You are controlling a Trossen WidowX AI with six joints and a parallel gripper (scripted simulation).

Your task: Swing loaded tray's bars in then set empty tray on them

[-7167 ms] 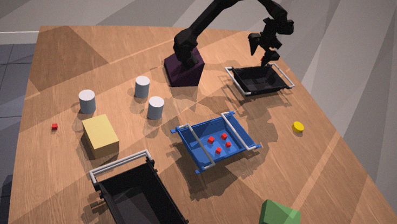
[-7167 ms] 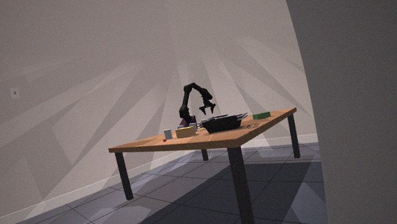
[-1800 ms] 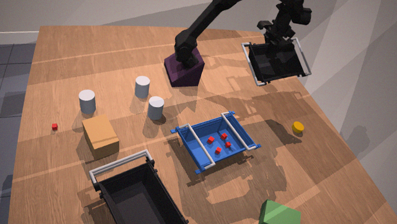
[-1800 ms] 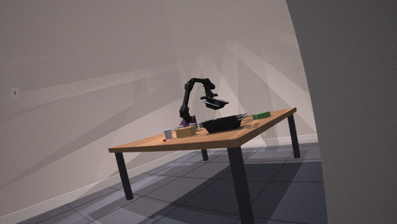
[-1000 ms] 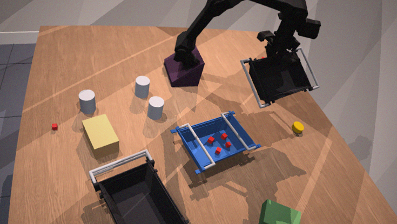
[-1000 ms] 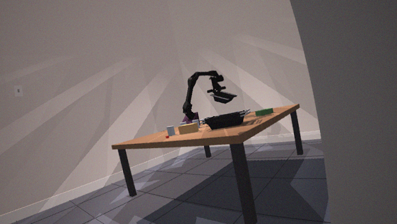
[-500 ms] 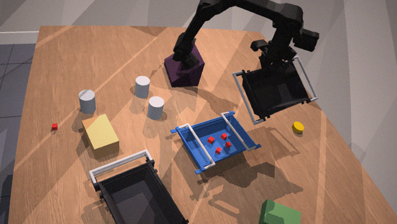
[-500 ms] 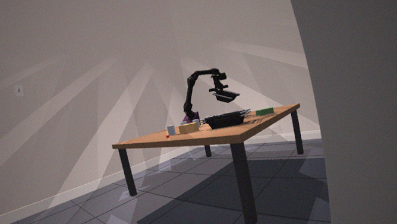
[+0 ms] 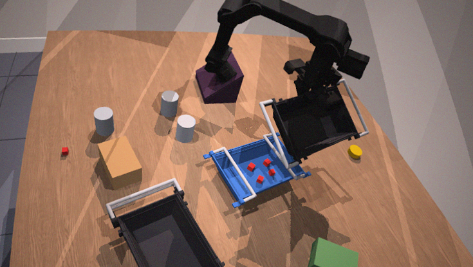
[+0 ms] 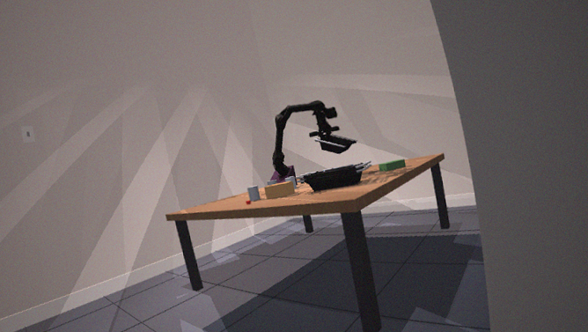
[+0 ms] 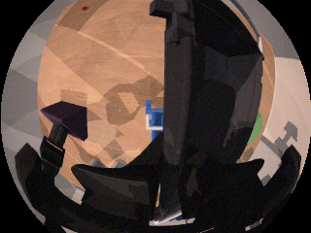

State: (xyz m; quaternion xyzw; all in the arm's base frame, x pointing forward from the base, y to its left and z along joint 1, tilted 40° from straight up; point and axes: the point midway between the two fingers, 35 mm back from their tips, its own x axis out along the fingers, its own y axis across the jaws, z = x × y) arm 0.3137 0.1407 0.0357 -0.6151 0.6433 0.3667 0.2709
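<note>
My gripper tip is now 70 mm short of the black tray, 10 mm to the right of it and 10 mm below it. From my gripper tip the other things lie so: yellow disc: 290 mm to the left, 200 mm below, 80 mm ahead; tan box: 500 mm to the right, 180 mm below, 50 mm behind; green block: 390 mm ahead, 190 mm below, 50 mm to the right.
</note>
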